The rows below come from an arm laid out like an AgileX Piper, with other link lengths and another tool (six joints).
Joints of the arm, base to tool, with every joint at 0 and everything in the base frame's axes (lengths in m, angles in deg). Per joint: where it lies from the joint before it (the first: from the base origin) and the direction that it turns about. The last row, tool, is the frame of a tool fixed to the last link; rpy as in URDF.
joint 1: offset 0 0 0.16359 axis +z
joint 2: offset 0 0 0 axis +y
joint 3: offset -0.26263 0 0.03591 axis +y
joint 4: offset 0.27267 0 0.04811 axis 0.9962 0 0.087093
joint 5: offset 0 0 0 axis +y
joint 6: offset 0.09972 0 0.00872 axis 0.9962 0 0.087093
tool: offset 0.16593 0.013 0.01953 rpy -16.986 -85 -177.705
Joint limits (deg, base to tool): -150..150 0..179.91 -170..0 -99.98..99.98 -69.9..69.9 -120..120
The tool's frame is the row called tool.
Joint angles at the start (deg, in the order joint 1, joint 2, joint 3, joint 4, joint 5, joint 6):
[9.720 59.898 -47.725 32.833 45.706 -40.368]
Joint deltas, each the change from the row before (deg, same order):
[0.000 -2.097 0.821 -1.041 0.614 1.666]
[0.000 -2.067 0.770 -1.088 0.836 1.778]
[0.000 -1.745 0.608 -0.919 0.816 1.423]
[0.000 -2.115 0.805 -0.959 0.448 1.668]
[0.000 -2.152 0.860 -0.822 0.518 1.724]
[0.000 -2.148 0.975 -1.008 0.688 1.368]
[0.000 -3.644 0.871 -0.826 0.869 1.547]
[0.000 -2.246 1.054 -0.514 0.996 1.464]
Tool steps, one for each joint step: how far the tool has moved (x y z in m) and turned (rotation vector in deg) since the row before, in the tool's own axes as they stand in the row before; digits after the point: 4 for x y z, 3 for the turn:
[-0.0030 0.0000 -0.0071 -0.507 0.064 0.484]
[-0.0038 -0.0002 -0.0070 -0.429 -0.124 0.528]
[-0.0035 -0.0002 -0.0060 -0.334 -0.132 0.358]
[-0.0026 0.0008 -0.0065 -0.630 0.257 0.637]
[-0.0030 0.0004 -0.0064 -0.512 0.210 0.799]
[-0.0051 0.0005 -0.0057 -0.534 0.010 0.313]
[-0.0005 0.0001 -0.0125 -0.658 1.414 0.439]
[-0.0060 -0.0013 -0.0059 -0.099 -0.155 0.720]

